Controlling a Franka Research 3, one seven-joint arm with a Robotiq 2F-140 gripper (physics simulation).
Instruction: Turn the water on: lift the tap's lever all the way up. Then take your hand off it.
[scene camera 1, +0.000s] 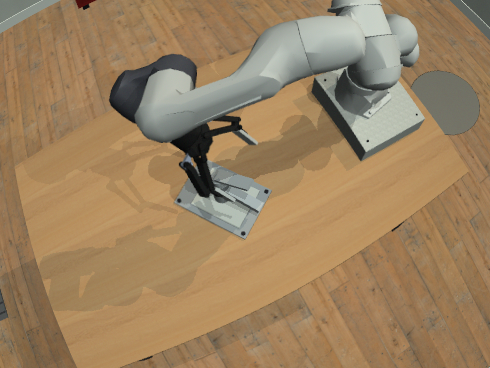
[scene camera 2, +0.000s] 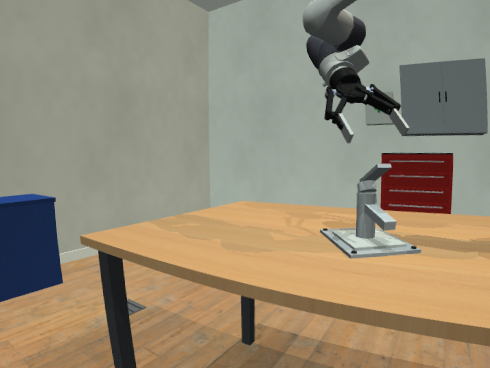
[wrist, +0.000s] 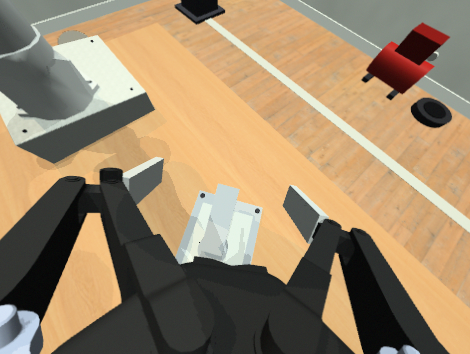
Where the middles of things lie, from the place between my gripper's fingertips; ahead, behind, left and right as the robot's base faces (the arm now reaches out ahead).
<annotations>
The lever (wrist: 214, 245) lies 10 cm below my hand, 3 cm to the right of it and 2 cm ahead of it. From my hand the other things lie so: base plate (scene camera 1: 188, 192): 25 cm below, 6 cm to the right, 4 cm ahead.
</annotations>
